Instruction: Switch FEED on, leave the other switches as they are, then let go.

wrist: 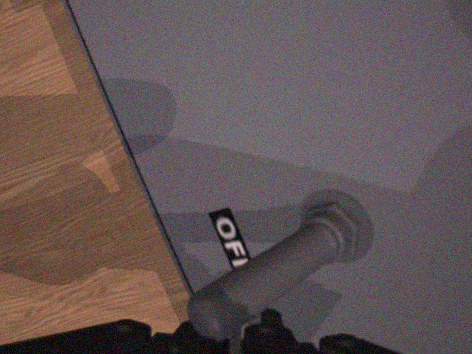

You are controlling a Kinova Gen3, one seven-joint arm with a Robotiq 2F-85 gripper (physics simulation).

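Places are measured from the arm's base along level axes (x ahead, y left, z up), in centimetres.
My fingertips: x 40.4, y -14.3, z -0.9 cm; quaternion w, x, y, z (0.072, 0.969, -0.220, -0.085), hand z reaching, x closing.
For each thing: its middle in the pictures, then the offset to it from my fingertips. "spot": a spot on its surface instead. Level surfaces: height alone.
- grey toggle lever, surface spot: [280, 270] spot: dx +3.0, dy +2.7, dz +4.4 cm
- grey panel, surface spot: [280, 100] spot: dx +4.3, dy +6.3, dz +1.8 cm
- OFF label, surface spot: [225, 227] spot: dx +0.9, dy +3.2, dz -0.1 cm
- wooden surface, surface height: dz -7.8 cm
A grey toggle lever [280, 270] rises from a round collar at the lower right and leans down-left, toward the edge of the grey panel [280, 100]. It partly covers the OFF label [225, 227], of which "OF" and part of the last letter show. No label with the name FEED shows in this view, so I cannot tell which switch this is. My gripper [237, 321] is shut at the bottom edge, with nothing seen held. The lever's rounded end overlaps the fingertips in view and hides them; whether they touch it is unclear.
The panel's dark edge runs diagonally from the top left to the lower middle. A wooden surface [40, 165] lies left of it. Dark shadows fall across the wood and the panel, including around the lever.
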